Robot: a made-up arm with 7 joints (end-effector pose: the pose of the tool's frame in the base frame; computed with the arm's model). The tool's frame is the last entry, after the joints.
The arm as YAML. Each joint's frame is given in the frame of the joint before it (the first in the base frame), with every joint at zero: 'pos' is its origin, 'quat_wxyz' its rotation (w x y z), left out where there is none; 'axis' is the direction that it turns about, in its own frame. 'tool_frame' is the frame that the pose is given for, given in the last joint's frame.
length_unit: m
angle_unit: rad
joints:
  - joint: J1
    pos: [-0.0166, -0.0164, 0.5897]
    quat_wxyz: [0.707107, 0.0, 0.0, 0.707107]
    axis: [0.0, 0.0, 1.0]
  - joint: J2
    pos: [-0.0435, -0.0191, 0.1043]
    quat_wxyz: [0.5, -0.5, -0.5, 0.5]
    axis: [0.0, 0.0, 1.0]
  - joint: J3
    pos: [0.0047, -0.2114, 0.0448]
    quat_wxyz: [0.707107, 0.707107, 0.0, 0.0]
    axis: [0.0, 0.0, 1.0]
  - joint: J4
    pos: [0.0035, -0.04, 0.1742]
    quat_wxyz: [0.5, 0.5, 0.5, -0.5]
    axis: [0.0, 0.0, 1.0]
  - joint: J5
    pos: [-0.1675, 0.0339, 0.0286]
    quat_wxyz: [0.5, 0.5, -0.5, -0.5]
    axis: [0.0, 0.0, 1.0]
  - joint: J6
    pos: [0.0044, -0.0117, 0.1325]
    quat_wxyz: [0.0, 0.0, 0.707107, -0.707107]
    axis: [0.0, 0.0, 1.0]
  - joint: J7
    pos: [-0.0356, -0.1, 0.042]
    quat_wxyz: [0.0, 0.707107, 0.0, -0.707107]
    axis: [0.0, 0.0, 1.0]
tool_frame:
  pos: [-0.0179, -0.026, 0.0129]
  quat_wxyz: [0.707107, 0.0, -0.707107, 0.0]
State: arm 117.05 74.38 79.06 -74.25 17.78 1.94 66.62
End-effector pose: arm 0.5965 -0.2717 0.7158 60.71 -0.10 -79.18
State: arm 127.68 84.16 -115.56 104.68 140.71 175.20 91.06
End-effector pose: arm 0.3973 -0.0643 0.6842 120.30 36.53 155.54
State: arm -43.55 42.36 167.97 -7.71 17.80 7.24 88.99
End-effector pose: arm -0.4703 0.2074 1.2798 -178.71 27.54 143.25
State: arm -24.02 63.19 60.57 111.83 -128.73 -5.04 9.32
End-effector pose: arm -0.1304 0.3375 0.9715 105.05 -71.01 -153.53
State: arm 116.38 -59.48 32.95 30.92 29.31 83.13 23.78
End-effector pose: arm -0.3023 0.6193 0.9627 170.91 0.04 138.42
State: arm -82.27 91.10 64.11 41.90 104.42 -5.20 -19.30
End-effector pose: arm 0.1144 0.6349 0.6624 42.15 77.54 29.33
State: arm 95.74 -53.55 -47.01 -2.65 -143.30 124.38 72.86
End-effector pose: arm -0.0936 0.6075 1.0193 -26.42 -4.39 91.55
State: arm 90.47 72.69 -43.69 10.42 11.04 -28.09 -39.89
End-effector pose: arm 0.1650 -0.6604 0.9977 86.47 -27.14 63.23
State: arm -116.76 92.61 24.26 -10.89 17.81 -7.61 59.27
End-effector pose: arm 0.2591 0.6598 0.6026 49.01 -47.74 -19.75
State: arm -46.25 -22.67 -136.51 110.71 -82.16 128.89 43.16
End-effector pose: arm -0.2767 -0.3236 1.0840 39.59 7.64 -147.18
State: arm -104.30 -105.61 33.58 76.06 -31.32 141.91 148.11
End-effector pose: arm -0.0488 -0.5701 0.4387 -90.35 20.37 -65.89
